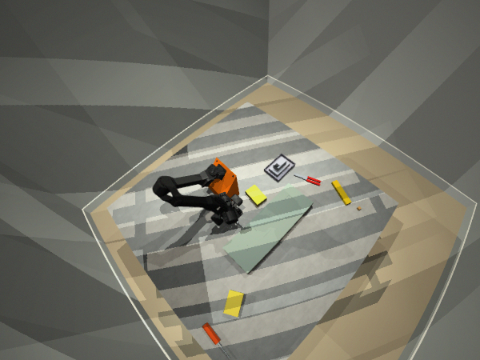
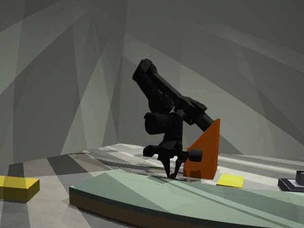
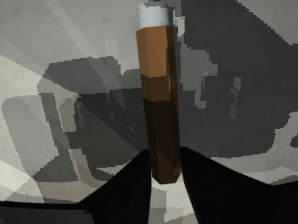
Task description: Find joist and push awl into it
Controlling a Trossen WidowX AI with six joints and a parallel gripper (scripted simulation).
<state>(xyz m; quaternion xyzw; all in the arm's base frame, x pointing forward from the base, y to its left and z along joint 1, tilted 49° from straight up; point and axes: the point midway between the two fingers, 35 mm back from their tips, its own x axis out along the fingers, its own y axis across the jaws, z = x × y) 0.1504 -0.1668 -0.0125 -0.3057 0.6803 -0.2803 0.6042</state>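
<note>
The awl lies 60 mm ahead of my gripper tip and 10 mm to the left of it. Round my gripper tip: stud finder 10 mm behind, 420 mm to the left, 40 mm above; yellow bar 370 mm ahead, 560 mm to the left; dark-rimmed tray 10 mm behind, 430 mm to the left, 10 mm above.
</note>
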